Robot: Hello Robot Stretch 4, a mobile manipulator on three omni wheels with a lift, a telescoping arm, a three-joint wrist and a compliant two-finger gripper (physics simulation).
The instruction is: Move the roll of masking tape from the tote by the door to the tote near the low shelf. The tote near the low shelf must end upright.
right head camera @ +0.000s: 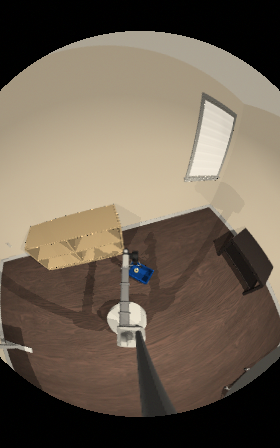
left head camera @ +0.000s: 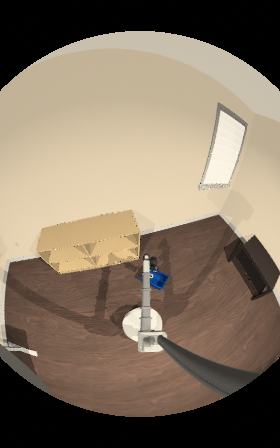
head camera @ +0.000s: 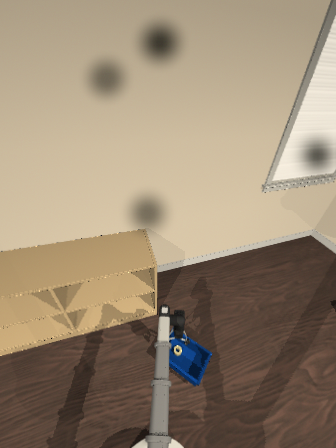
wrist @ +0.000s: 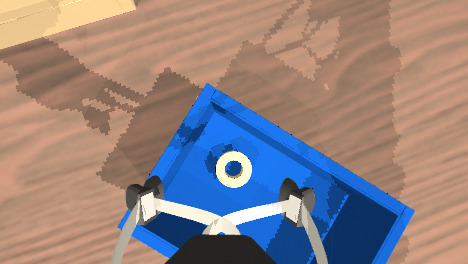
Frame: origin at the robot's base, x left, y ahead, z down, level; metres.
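Seen in the pictures: gripper, fingertip midpoint: (right head camera: 134, 266) (left head camera: 150, 272) (head camera: 176, 342) (wrist: 222, 192).
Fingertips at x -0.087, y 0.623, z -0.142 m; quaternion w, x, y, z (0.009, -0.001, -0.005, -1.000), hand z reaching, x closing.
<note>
Offsets run from my fingertips to a thing's top centre.
The roll of masking tape @(dx -0.018, dy +0.006, dz +0.138 m) (head camera: 174, 350) (wrist: 221, 169), a pale yellow ring, lies flat inside the blue tote near the low shelf. The tote @(dx -0.058, dy -0.042, dz +0.049 m) (head camera: 186, 353) (left head camera: 162, 281) (right head camera: 146, 274) (wrist: 250, 115) stands upright on the floor, off the shelf's right end. My gripper (head camera: 179, 338) (wrist: 222, 192) is open above the tote. In the wrist view its fingertips are wide apart, left and right of the tape and slightly below it in the picture, with the tape clear of both. Part of the tote is hidden behind my gripper. The tote by the door does not show in these views.
The low wooden shelf (head camera: 75, 270) (left head camera: 90, 226) (right head camera: 75, 222) (wrist: 30, 25) stands against the wall, left of the tote. A dark bench-like piece of furniture (left head camera: 262, 252) (right head camera: 255, 255) stands at the right wall. My arm reaches over the floor, beside the tote.
</note>
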